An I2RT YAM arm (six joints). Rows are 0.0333 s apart.
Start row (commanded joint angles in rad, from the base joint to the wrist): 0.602, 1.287, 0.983, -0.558, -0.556, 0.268
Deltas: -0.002, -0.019, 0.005, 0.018, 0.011, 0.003; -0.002, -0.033, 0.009, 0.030, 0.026, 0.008; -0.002, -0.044, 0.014, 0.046, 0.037, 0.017; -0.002, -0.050, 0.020, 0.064, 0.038, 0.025; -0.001, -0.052, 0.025, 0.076, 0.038, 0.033; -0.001, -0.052, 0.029, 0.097, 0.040, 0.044; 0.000, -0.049, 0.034, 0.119, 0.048, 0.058; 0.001, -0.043, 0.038, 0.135, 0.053, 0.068; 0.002, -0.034, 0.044, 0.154, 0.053, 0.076; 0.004, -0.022, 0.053, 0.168, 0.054, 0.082; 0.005, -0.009, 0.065, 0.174, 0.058, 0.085; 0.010, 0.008, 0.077, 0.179, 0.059, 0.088; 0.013, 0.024, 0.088, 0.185, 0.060, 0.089; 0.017, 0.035, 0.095, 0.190, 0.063, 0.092
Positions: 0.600, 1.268, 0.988, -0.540, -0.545, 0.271; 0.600, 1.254, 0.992, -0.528, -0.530, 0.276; 0.600, 1.243, 0.997, -0.512, -0.519, 0.285; 0.600, 1.237, 1.003, -0.494, -0.518, 0.293; 0.601, 1.235, 1.008, -0.482, -0.518, 0.301; 0.601, 1.235, 1.012, -0.461, -0.516, 0.312; 0.602, 1.238, 1.017, -0.439, -0.508, 0.326; 0.603, 1.244, 1.021, -0.423, -0.503, 0.336; 0.604, 1.253, 1.027, -0.404, -0.503, 0.344; 0.606, 1.265, 1.036, -0.390, -0.502, 0.350; 0.607, 1.278, 1.048, -0.384, -0.498, 0.353; 0.612, 1.295, 1.060, -0.379, -0.497, 0.356; 0.615, 1.311, 1.071, -0.373, -0.496, 0.357; 0.619, 1.322, 1.078, -0.368, -0.493, 0.360
